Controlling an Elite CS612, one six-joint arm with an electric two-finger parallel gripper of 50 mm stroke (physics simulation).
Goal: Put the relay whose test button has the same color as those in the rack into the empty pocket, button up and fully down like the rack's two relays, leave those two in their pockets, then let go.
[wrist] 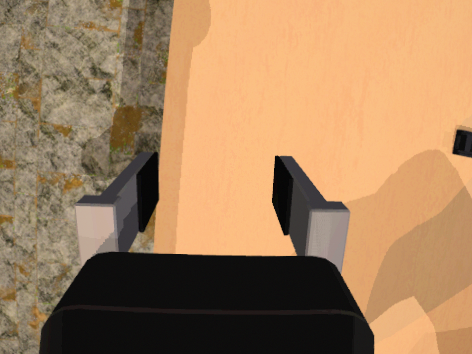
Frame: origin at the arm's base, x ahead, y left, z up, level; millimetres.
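Seen in the pictures: gripper, fingertip midpoint: [216, 178].
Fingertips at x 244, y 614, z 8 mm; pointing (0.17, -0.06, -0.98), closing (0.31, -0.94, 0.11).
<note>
A point is followed by its place in that frame.
My gripper [216, 178] {x 244, y 614, z 8 mm} is open, with its two fingers wide apart and nothing between them. It hangs above the left edge of the table. Part of a small black object [463, 143] {x 369, y 272, z -259 mm} shows at the right border of the wrist view, well to the right of the gripper. It is cut off by the border, so I cannot tell whether it is a relay or part of something else. No test button colour can be made out. The rack with its two relays and its empty pocket does not show in this view.
The light orange-brown table top [280, 75] {x 356, y 541, z -278 mm} spans the middle and right. Its left edge runs from top to bottom, left of the middle. Beyond that edge lies the grey and brown stone floor [70, 100]. Darker shadows fall on the table at the lower right and along the left edge.
</note>
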